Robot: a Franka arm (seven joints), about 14 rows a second.
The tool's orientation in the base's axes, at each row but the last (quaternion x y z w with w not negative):
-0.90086 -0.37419 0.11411 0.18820
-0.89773 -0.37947 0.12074 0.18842
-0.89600 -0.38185 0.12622 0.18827
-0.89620 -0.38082 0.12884 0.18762
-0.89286 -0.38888 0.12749 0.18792
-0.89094 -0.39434 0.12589 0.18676
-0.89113 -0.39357 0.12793 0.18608
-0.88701 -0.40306 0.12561 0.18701
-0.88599 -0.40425 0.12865 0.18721
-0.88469 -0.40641 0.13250 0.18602
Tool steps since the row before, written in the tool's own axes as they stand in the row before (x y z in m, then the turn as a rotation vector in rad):
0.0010 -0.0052 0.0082 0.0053 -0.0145 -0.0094
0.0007 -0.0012 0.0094 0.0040 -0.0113 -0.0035
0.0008 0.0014 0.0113 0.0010 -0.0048 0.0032
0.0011 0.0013 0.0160 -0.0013 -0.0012 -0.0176
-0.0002 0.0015 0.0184 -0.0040 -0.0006 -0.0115
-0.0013 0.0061 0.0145 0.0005 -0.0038 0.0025
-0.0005 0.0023 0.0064 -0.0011 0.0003 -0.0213
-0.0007 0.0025 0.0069 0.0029 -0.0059 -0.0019
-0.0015 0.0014 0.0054 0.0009 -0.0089 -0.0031
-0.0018 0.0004 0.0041 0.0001 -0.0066 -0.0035
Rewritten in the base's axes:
-0.0054 0.0062 -0.0053 -0.0022 0.0108 0.0143
-0.0037 0.0036 -0.0080 -0.0032 0.0093 0.0077
-0.0027 0.0024 -0.0108 -0.0036 0.0046 -0.0009
-0.0044 0.0038 -0.0150 0.0049 -0.0044 0.0164
-0.0060 0.0033 -0.0171 0.0013 -0.0053 0.0109
-0.0022 -0.0014 -0.0156 -0.0031 0.0033 -0.0006
-0.0012 -0.0003 -0.0067 0.0074 -0.0059 0.0191
-0.0014 -0.0005 -0.0072 -0.0014 0.0053 0.0041
-0.0021 -0.0008 -0.0053 -0.0042 0.0053 0.0066
-0.0025 -0.0007 -0.0037 -0.0030 0.0033 0.0060

